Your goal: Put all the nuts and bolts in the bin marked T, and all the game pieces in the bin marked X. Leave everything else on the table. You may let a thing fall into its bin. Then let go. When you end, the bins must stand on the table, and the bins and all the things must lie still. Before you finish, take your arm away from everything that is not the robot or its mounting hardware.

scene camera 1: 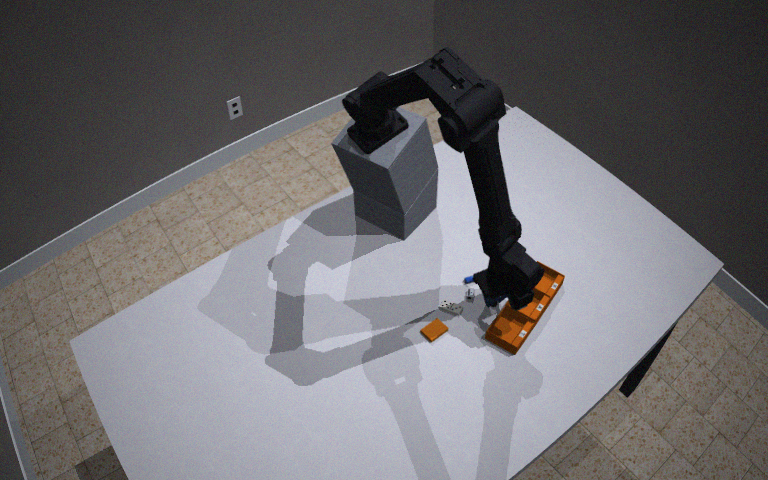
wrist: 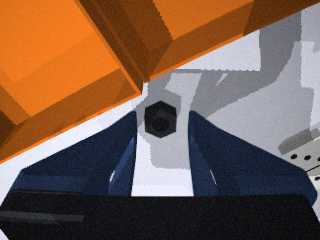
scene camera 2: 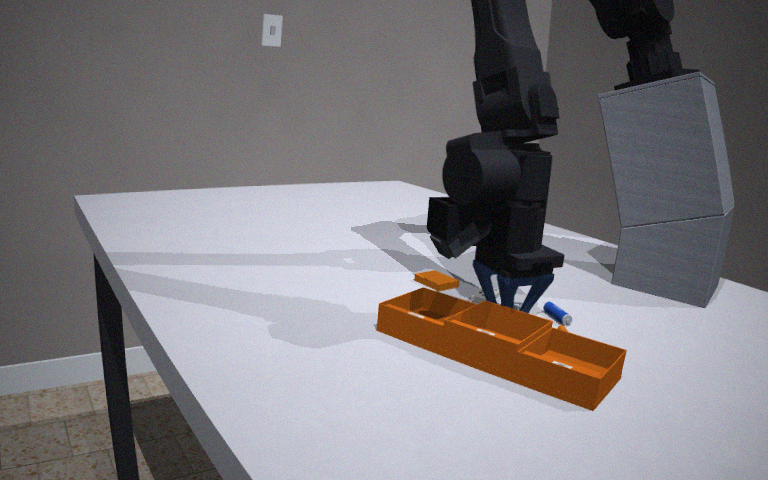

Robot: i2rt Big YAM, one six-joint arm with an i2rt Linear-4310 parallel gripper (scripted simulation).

Labels:
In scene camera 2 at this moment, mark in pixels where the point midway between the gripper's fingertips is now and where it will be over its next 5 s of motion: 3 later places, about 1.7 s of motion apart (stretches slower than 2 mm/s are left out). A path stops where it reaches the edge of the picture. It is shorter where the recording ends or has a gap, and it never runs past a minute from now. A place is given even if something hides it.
My gripper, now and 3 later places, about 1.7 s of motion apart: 505, 326; 509, 276; 438, 278; 431, 316

